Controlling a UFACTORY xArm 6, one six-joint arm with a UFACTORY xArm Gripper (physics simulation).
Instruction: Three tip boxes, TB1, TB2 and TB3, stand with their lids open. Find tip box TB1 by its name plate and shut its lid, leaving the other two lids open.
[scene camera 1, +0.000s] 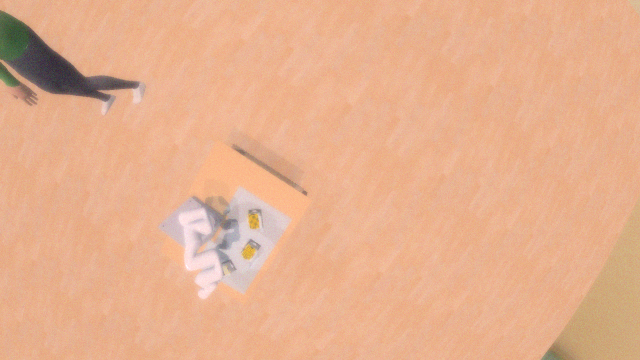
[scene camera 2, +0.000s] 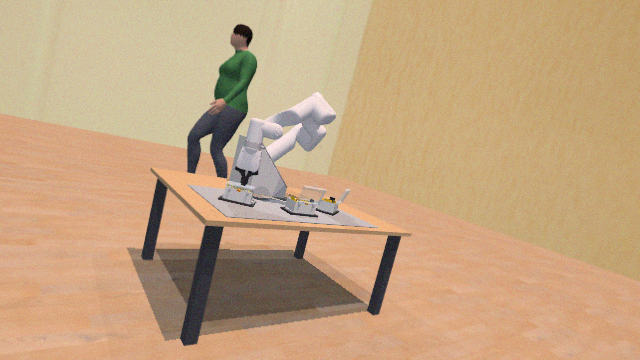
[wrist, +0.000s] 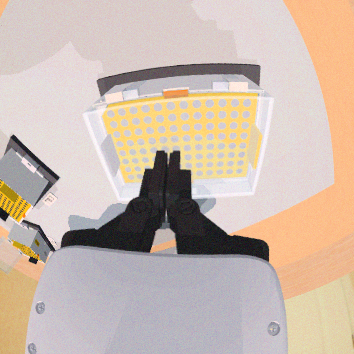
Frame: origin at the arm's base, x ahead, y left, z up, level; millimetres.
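Seen in the pictures: gripper, fingertip midpoint: (scene camera 2: 243, 185) (wrist: 168, 166); arm's base, origin of the base link: (scene camera 2: 265, 158).
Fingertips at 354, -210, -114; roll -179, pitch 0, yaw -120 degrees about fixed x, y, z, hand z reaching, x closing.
Offsets run from my fingertips to a thing's top centre, as dx, dy, dz. Level surfaces: height alone.
A tip box {-9, -6, +0} (scene camera 1: 229, 267) (scene camera 2: 240, 194) (wrist: 180, 135) with a yellow rack stands under my gripper (scene camera 2: 244, 183) (wrist: 168, 166). Its clear lid lies down over the rack, flat or nearly so. My gripper is shut and empty, pointing down, its fingertips at or just above the lid; contact cannot be told. In scene camera 1 the arm hides the gripper. The middle tip box {+51, +280, -11} (scene camera 1: 250, 250) (scene camera 2: 300, 205) (wrist: 22, 172) and the far tip box {-74, +509, -11} (scene camera 1: 254, 220) (scene camera 2: 328, 205) (wrist: 31, 241) have their lids standing open. No name plate is readable.
The boxes stand on a grey mat {dz -77} (scene camera 1: 272, 217) (scene camera 2: 345, 220) (wrist: 300, 150) on the wooden table {dz -80} (scene camera 1: 215, 160) (scene camera 2: 175, 185) (wrist: 330, 40). The arm's grey base plate (scene camera 1: 175, 220) is beside the mat. A person in green (scene camera 1: 42, 62) (scene camera 2: 235, 80) is on the floor beyond the table.
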